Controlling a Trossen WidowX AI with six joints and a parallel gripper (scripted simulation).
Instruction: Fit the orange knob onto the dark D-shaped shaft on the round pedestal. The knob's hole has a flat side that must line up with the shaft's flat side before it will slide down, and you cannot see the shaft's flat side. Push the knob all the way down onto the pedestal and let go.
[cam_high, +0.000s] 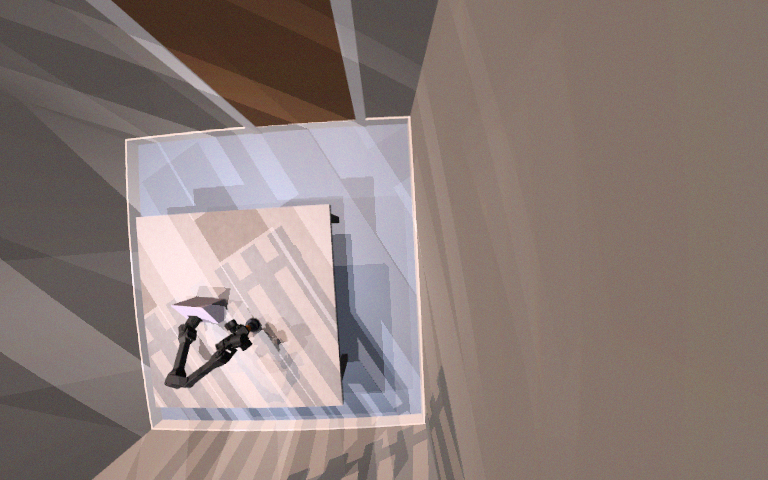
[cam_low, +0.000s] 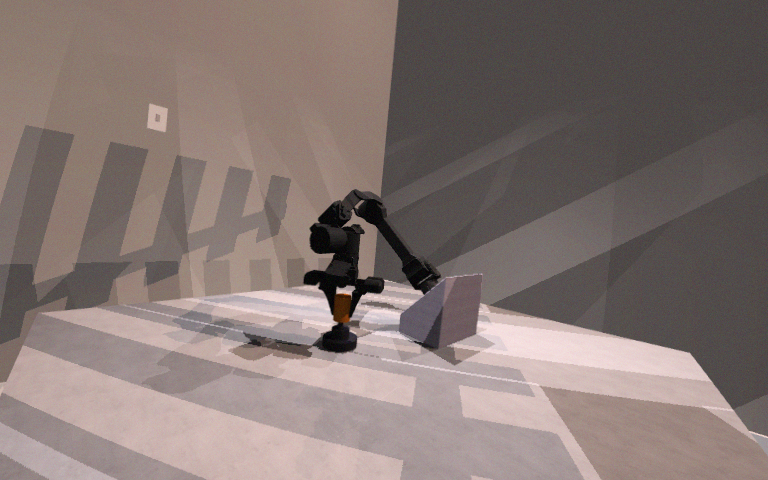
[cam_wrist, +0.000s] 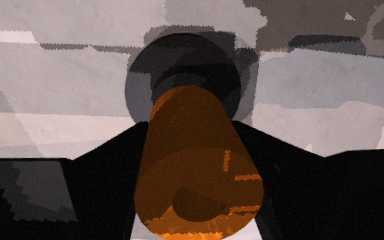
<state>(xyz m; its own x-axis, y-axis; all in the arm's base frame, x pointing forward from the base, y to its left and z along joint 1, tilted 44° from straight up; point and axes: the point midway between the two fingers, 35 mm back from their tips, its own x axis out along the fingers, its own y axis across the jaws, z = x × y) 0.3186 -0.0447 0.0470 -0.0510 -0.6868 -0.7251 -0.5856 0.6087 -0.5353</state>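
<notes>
The orange knob is 20 mm above my gripper tip. From my gripper tip the other things lie so: dark round pedestal: 40 mm below.
</notes>
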